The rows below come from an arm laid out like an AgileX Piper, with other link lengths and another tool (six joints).
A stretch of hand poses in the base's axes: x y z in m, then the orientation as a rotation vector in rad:
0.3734 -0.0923 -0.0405 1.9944 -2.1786 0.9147
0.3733 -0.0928 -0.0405 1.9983 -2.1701 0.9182
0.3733 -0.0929 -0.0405 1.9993 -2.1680 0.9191
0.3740 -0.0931 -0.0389 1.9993 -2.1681 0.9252
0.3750 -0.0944 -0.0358 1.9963 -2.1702 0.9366
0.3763 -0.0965 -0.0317 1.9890 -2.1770 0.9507
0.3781 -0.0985 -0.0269 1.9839 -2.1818 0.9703
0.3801 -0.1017 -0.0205 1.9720 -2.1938 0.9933
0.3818 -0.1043 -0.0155 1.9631 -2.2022 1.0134
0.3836 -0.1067 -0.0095 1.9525 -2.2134 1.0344
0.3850 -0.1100 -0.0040 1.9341 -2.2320 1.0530
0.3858 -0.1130 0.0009 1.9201 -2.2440 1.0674
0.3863 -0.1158 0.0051 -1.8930 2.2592 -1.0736
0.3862 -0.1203 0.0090 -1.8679 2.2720 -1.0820
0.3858 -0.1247 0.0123 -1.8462 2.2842 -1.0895
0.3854 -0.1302 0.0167 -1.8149 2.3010 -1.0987
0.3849 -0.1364 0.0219 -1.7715 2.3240 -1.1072
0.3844 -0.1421 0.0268 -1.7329 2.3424 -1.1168
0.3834 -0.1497 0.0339 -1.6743 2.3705 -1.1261
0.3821 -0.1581 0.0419 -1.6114 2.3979 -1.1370
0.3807 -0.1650 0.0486 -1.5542 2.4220 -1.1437
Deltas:
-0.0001 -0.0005 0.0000 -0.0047 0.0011 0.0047
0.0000 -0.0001 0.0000 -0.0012 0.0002 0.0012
0.0007 -0.0002 0.0016 -0.0015 -0.0039 0.0006
0.0010 -0.0013 0.0031 -0.0029 -0.0074 -0.0012
0.0013 -0.0021 0.0041 -0.0024 -0.0104 -0.0046
0.0018 -0.0020 0.0048 -0.0041 -0.0135 -0.0021
0.0020 -0.0032 0.0064 -0.0030 -0.0176 -0.0075
0.0017 -0.0026 0.0050 -0.0032 -0.0148 -0.0051
0.0018 -0.0024 0.0060 -0.0021 -0.0164 -0.0065
0.0014 -0.0033 0.0055 0.0004 -0.0170 -0.0130
0.0008 -0.0030 0.0049 -0.0010 -0.0121 -0.0094
0.0005 -0.0028 0.0042 0.0041 -0.0126 -0.0162
-0.0001 -0.0045 0.0039 0.0007 -0.0108 -0.0155
-0.0004 -0.0044 0.0033 0.0001 -0.0086 -0.0142
-0.0004 -0.0055 0.0044 0.0012 -0.0124 -0.0200
-0.0005 -0.0062 0.0052 0.0042 -0.0164 -0.0273
-0.0005 -0.0057 0.0049 0.0023 -0.0155 -0.0236
-0.0010 -0.0076 0.0071 0.0065 -0.0221 -0.0357
-0.0013 -0.0084 0.0080 0.0060 -0.0244 -0.0375
-0.0014 -0.0069 0.0067 0.0071 -0.0216 -0.0338

